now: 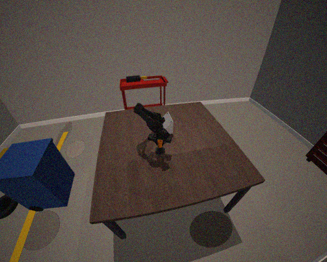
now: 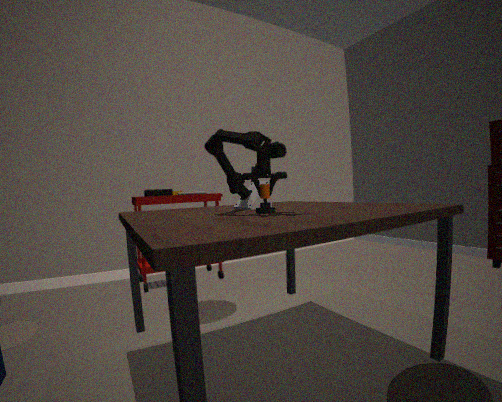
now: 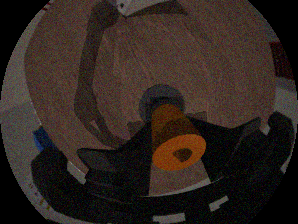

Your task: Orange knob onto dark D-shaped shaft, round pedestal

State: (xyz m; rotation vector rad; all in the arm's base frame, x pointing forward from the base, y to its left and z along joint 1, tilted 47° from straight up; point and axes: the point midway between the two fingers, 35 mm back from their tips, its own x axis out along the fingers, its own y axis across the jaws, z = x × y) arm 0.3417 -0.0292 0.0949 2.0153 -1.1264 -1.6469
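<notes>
Now: the orange knob 2 cm above my gripper tip. The rest, counted from my gripper tip: round dark pedestal: 4 cm below.
</notes>
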